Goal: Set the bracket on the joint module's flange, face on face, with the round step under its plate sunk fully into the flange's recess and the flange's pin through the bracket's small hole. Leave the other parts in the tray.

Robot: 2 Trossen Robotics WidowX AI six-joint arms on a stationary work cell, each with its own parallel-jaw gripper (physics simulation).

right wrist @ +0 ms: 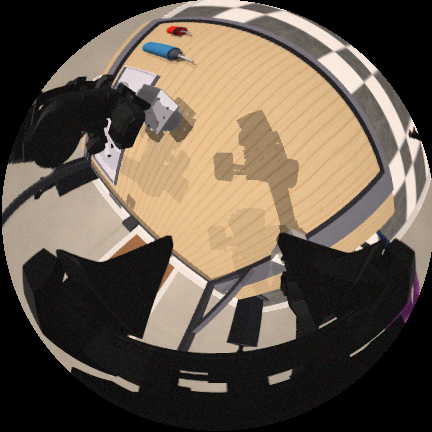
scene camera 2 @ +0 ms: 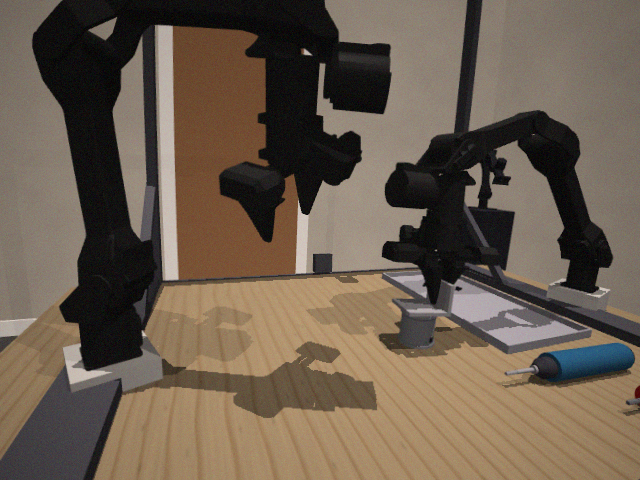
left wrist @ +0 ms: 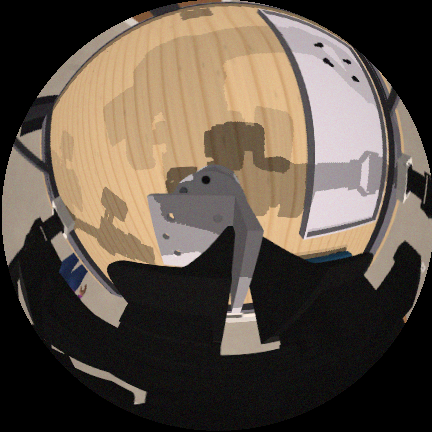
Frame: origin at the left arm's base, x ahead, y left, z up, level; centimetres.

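Where they show: left gripper, fingertip midpoint: (right wrist: 148, 105) (scene camera 2: 435, 304) (left wrist: 235, 231); right gripper, fingertip midpoint: (right wrist: 226, 239) (scene camera 2: 287, 226); left arm's base, origin of the base link: (right wrist: 93, 86) (scene camera 2: 579, 287); right arm's base, origin of the base link: (scene camera 2: 111, 352) (left wrist: 58, 221).
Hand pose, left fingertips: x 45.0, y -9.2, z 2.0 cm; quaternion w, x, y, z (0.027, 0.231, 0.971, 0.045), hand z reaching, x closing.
Observation:
Things, the pixels of their centre, and the offset from my left fingertips.
- grey L-shaped bracket, body centre: (left wrist: 190, 250) (scene camera 2: 421, 295) (right wrist: 151, 109) dx +3.1, dy -0.9, dz +1.8 cm
- grey cylindrical joint module, body centre: (left wrist: 211, 198) (scene camera 2: 417, 323) (right wrist: 162, 117) dx +1.5, dy -2.0, dz -3.9 cm
- shallow tray, body centre: (left wrist: 355, 105) (scene camera 2: 467, 299) (right wrist: 112, 124) dx -24.4, dy -7.1, dz -6.3 cm
- blue-handled screwdriver, body centre: (scene camera 2: 569, 364) (left wrist: 310, 267) (right wrist: 165, 50) dx -9.0, dy +18.0, dz -5.1 cm
The grey L-shaped bracket (scene camera 2: 422, 307) (left wrist: 192, 215) (right wrist: 159, 111) has a holed plate lying roughly level over the joint module and an upright wall. The grey cylindrical joint module (scene camera 2: 416, 332) (left wrist: 217, 181) (right wrist: 173, 121) stands on the table. In the left wrist view part of its top shows past the plate's edge, with dark holes. The step, recess and pin are hidden, and whether the faces touch cannot be told. My left gripper (scene camera 2: 444, 290) (left wrist: 235, 231) is shut on the bracket's upright wall. My right gripper (scene camera 2: 286, 226) (right wrist: 226, 239) is open and empty, high above the table.
The shallow tray (scene camera 2: 549, 341) (left wrist: 309, 150) lies beside the module, with several small black parts (left wrist: 327, 62) in it. A blue-handled screwdriver (scene camera 2: 589, 361) (left wrist: 330, 257) (right wrist: 160, 50) and a red-handled one (scene camera 2: 637, 395) (right wrist: 176, 31) lie on the table.

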